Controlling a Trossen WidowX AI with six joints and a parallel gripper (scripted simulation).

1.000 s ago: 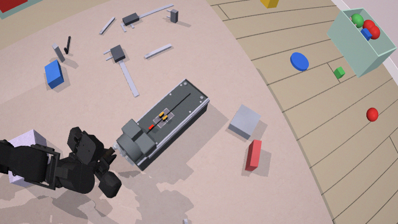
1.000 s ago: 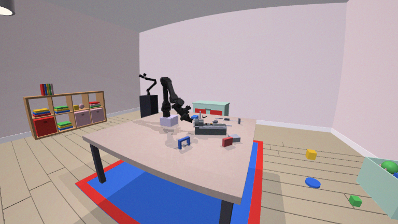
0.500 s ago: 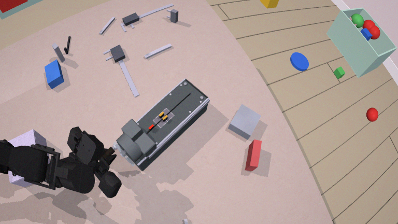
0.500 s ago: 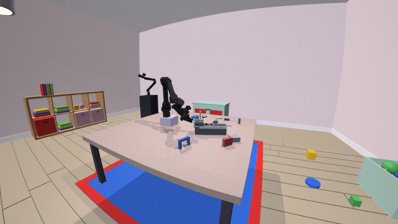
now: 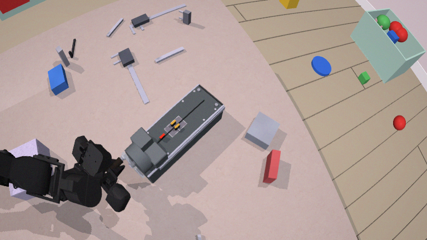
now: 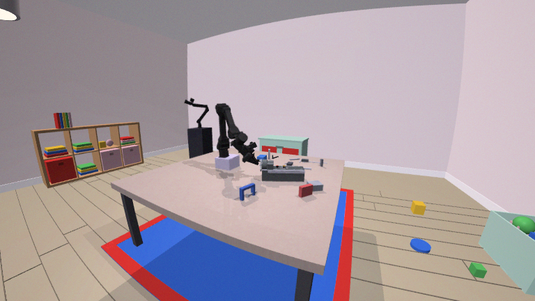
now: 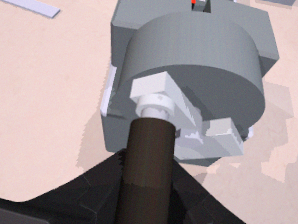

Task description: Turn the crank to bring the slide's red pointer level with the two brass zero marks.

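The dark brown crank handle lies 20 mm behind my gripper tip and 20 mm above it. The rest, counted from my gripper tip: red pointer (120 mm ahead, 10 mm to the left, 10 mm below); then red block (320 mm ahead, 180 mm to the right, 60 mm below); then grey block (360 mm ahead, 80 mm to the right, 70 mm below).
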